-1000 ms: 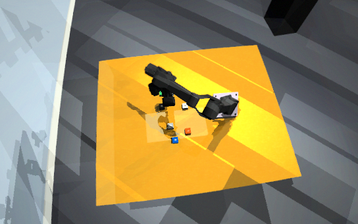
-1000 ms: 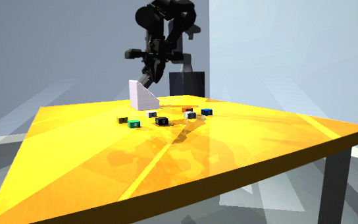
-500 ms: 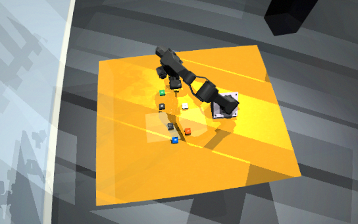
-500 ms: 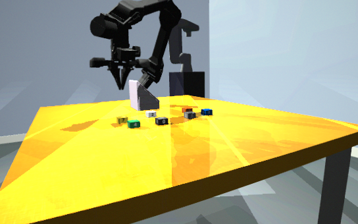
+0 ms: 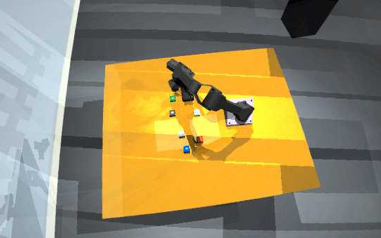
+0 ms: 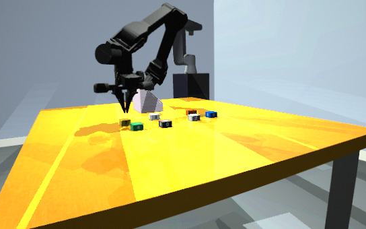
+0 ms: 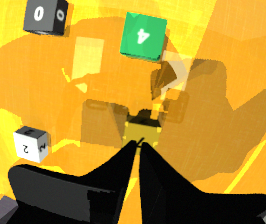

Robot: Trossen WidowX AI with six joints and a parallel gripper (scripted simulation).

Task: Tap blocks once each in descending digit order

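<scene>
The yellow block is 10 mm behind my gripper tip and 30 mm below it. Also, from my gripper tip: green block: 80 mm ahead, 30 mm below; white block: 30 mm behind, 120 mm to the left, 30 mm below; black block: 100 mm ahead, 90 mm to the left, 30 mm below.
</scene>
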